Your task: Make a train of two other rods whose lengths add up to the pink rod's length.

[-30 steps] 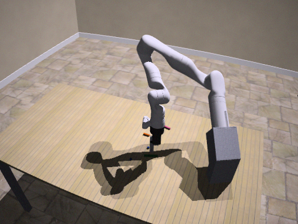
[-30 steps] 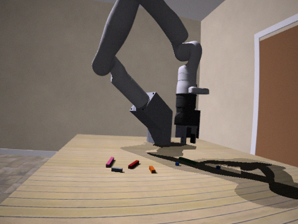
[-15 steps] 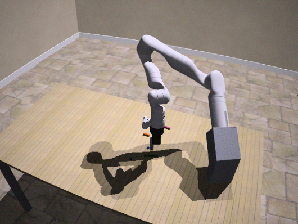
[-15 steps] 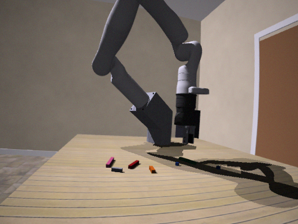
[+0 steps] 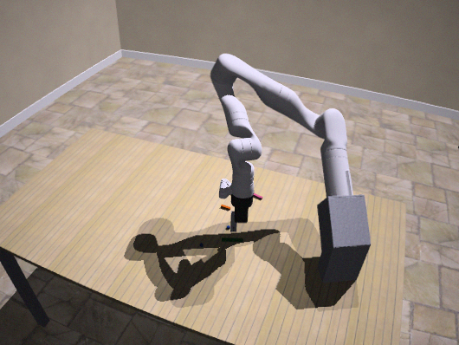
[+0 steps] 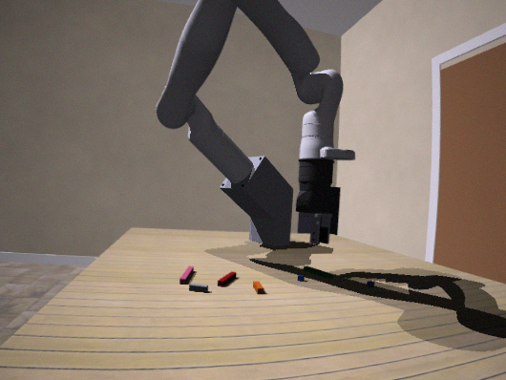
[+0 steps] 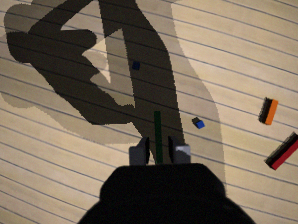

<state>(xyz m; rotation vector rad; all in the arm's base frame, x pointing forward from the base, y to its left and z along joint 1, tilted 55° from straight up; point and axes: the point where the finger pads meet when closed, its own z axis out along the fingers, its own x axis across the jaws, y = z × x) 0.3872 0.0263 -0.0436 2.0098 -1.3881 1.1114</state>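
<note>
My hand is 80 mm above the green rod. Also, from my hand: grey rod 270 mm to the right, 80 mm below, 50 mm ahead; then orange rod 170 mm to the right, 80 mm below, 60 mm ahead; then red rod 210 mm to the right, 80 mm below.
</note>
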